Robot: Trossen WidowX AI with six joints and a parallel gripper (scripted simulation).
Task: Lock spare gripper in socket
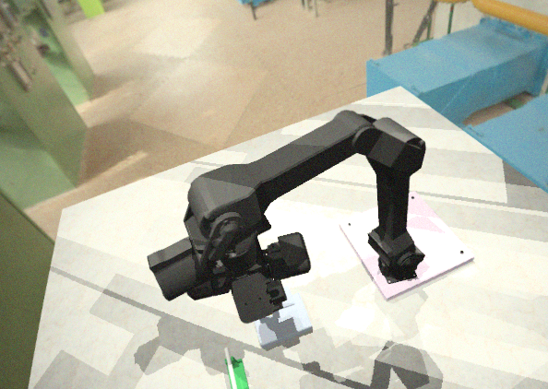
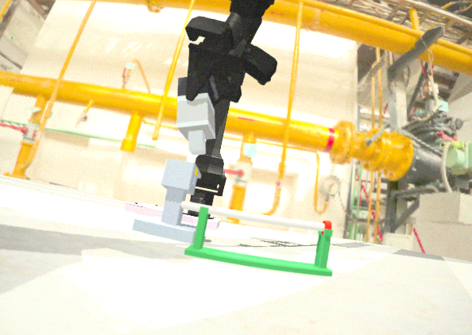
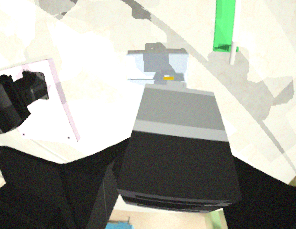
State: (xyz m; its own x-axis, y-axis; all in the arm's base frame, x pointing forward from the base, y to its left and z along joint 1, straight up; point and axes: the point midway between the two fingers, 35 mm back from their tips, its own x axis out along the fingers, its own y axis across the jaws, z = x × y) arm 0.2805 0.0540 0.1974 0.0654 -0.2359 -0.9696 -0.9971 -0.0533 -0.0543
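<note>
Right now the green cradle is 8 cm ahead of my gripper tip, 13 cm to the left of it and 16 cm below it. The rest, counted from my gripper tip: spare gripper (1 cm to the left, 1 cm below); grey mount (1 cm behind, 13 cm below).
</note>
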